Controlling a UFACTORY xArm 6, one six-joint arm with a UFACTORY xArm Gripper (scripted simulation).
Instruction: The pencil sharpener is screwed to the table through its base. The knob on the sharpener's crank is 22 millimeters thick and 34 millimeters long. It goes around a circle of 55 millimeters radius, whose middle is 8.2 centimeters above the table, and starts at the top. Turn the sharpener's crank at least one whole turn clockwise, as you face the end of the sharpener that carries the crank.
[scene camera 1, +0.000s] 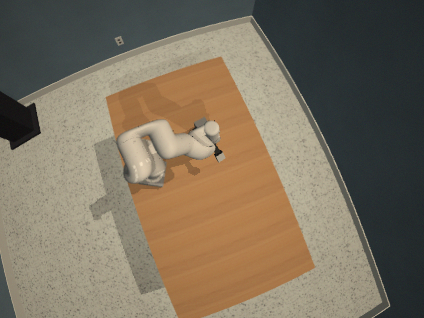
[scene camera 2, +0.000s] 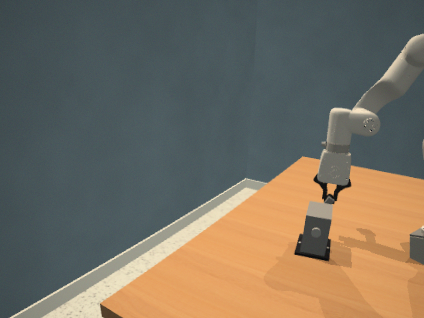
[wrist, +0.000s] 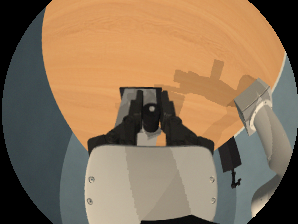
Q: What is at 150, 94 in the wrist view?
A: A grey pencil sharpener.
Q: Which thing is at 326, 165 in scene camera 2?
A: My gripper.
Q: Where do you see my gripper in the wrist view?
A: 151, 98
